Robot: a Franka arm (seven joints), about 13 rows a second.
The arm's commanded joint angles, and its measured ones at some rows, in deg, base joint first. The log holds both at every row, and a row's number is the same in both.
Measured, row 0:
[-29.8, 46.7, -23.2, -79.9, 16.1, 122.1, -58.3]
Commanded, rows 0 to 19:
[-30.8, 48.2, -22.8, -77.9, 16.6, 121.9, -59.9]
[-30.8, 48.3, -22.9, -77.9, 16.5, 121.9, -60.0]
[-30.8, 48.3, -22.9, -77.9, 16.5, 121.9, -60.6]
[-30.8, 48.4, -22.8, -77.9, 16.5, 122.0, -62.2]
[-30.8, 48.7, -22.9, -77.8, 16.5, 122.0, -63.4]
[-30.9, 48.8, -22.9, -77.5, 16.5, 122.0, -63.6]
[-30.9, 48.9, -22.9, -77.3, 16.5, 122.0, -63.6]
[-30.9, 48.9, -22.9, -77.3, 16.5, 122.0, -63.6]
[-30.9, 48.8, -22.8, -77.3, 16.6, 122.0, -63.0]
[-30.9, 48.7, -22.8, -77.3, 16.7, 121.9, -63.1]
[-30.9, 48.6, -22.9, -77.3, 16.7, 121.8, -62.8]
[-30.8, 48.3, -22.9, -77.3, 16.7, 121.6, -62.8]
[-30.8, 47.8, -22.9, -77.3, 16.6, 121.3, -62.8]
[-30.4, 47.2, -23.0, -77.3, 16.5, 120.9, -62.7]
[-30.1, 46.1, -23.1, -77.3, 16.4, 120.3, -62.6]
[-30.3, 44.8, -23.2, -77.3, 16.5, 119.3, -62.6]
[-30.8, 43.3, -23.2, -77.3, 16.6, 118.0, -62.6]
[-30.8, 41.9, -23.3, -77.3, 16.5, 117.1, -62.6]
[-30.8, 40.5, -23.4, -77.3, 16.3, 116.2, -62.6]
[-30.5, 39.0, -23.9, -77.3, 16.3, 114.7, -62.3]
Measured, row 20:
[-30.0, 42.6, -24.0, -76.8, 16.1, 117.6, -62.1]
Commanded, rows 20 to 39:
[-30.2, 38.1, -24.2, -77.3, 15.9, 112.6, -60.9]
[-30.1, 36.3, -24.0, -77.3, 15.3, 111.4, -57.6]
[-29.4, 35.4, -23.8, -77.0, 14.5, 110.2, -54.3]
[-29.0, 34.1, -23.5, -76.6, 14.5, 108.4, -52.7]
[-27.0, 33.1, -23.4, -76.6, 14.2, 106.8, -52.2]
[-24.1, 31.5, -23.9, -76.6, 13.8, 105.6, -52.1]
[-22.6, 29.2, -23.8, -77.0, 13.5, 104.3, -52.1]
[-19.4, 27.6, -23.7, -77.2, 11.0, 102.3, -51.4]
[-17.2, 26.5, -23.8, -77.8, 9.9, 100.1, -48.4]
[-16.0, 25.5, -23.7, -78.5, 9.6, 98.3, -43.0]
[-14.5, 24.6, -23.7, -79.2, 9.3, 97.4, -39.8]
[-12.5, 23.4, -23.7, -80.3, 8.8, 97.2, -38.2]
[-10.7, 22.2, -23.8, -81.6, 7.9, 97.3, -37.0]
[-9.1, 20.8, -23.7, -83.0, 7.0, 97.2, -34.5]
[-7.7, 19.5, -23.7, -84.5, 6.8, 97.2, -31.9]
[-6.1, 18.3, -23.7, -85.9, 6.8, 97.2, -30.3]
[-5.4, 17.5, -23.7, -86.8, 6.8, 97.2, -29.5]
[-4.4, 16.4, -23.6, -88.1, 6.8, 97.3, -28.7]
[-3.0, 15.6, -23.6, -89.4, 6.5, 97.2, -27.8]
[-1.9, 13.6, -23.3, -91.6, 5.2, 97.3, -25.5]
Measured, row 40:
[-4.1, 18.5, -23.5, -86.1, 7.3, 97.1, -28.8]
